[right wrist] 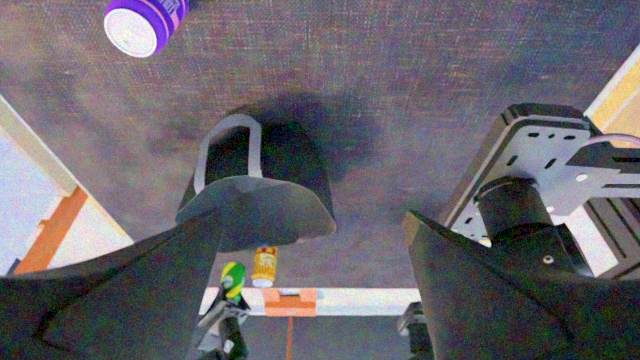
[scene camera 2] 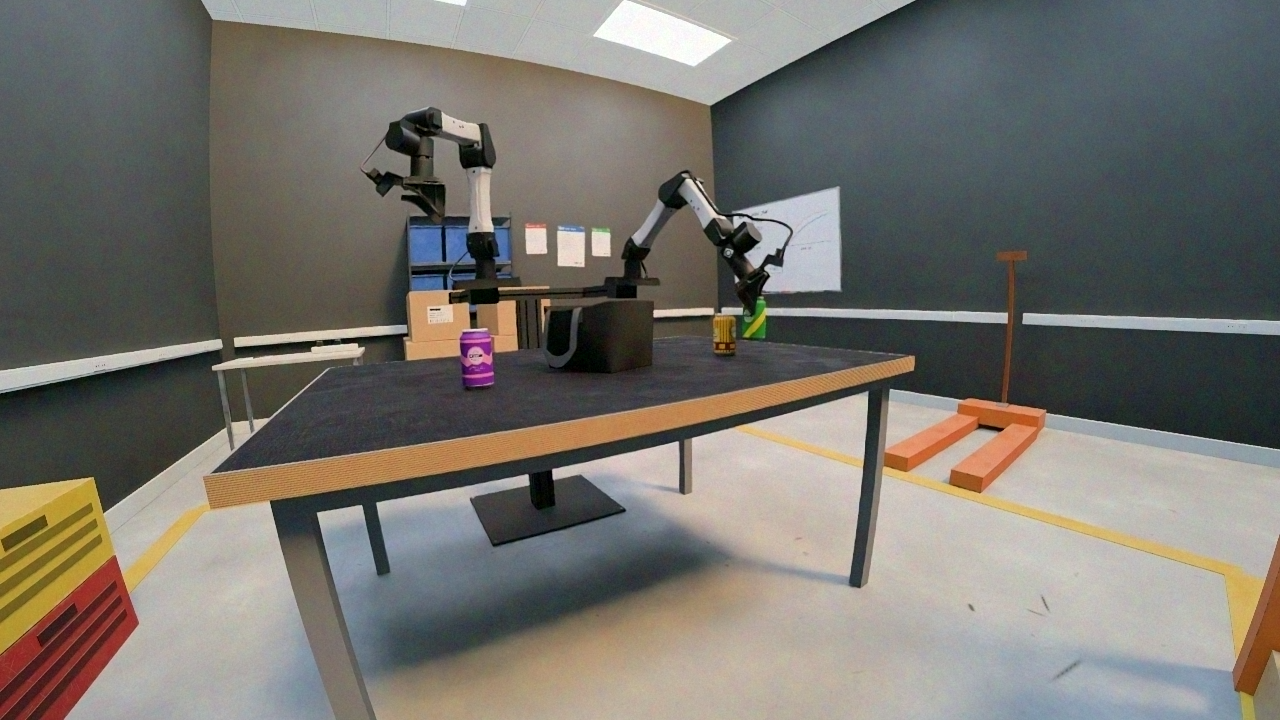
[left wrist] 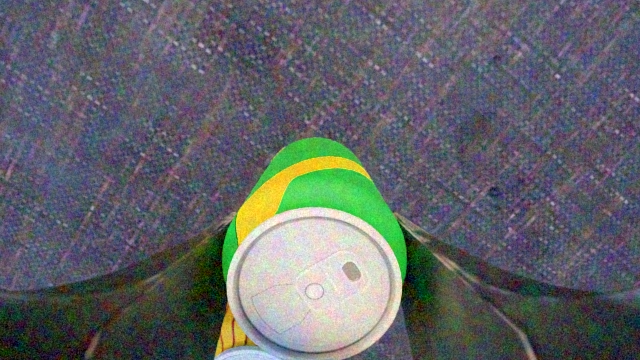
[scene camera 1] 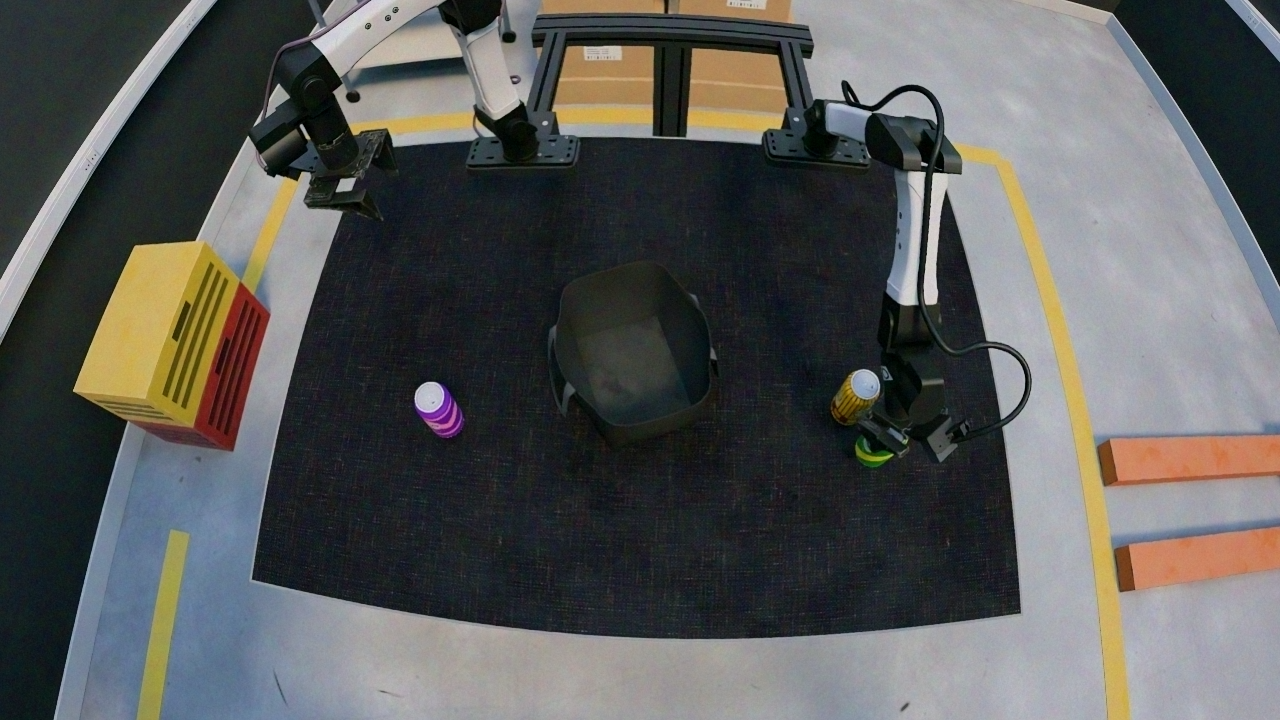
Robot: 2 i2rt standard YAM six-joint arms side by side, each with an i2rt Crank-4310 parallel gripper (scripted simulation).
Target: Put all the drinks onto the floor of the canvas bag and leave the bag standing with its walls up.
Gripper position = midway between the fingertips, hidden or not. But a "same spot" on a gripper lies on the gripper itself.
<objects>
my left gripper: right wrist 230,287; scene camera 2 755,314; left wrist; scene camera 1
my right gripper: right wrist; scene camera 2; scene camera 1 388,197; not seen in the left wrist view (out of frame)
same spot on my right gripper: [scene camera 2: 433,194] = [right wrist: 163,321]
same spot on my left gripper: [left wrist: 449,297] = [scene camera 1: 885,446]
</objects>
